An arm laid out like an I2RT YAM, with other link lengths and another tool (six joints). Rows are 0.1 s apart.
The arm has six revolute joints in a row. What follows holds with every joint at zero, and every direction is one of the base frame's. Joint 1 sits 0.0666 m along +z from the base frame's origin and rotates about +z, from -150 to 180 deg. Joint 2 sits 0.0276 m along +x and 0.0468 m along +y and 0.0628 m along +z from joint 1 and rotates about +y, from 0 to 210 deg. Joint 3 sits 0.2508 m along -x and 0.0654 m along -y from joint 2 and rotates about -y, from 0 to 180 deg. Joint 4 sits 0.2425 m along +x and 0.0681 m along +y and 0.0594 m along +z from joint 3 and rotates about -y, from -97 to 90 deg. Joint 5 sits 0.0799 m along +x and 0.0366 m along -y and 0.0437 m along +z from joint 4 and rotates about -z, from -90 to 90 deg. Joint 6 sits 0.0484 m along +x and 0.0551 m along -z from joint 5 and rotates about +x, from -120 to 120 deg. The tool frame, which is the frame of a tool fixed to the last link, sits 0.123 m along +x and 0.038 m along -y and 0.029 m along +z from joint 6; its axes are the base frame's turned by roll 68.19, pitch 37.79 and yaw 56.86 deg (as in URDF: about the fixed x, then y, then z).
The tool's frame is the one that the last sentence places.
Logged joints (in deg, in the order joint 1, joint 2, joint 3, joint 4, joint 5, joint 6), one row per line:
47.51 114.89 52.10 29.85 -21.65 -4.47
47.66 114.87 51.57 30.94 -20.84 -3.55
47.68 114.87 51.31 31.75 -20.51 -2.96
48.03 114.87 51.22 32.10 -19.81 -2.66
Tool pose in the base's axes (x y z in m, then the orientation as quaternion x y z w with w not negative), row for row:
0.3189 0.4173 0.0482 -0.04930 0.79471 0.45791 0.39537
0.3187 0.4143 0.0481 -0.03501 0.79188 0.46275 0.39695
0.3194 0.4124 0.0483 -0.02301 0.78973 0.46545 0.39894
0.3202 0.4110 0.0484 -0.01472 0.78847 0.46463 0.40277
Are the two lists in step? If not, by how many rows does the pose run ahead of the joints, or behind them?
The pose runs 2 rows behind the joints: the pose in row i belongs to the joints in row i - 2.
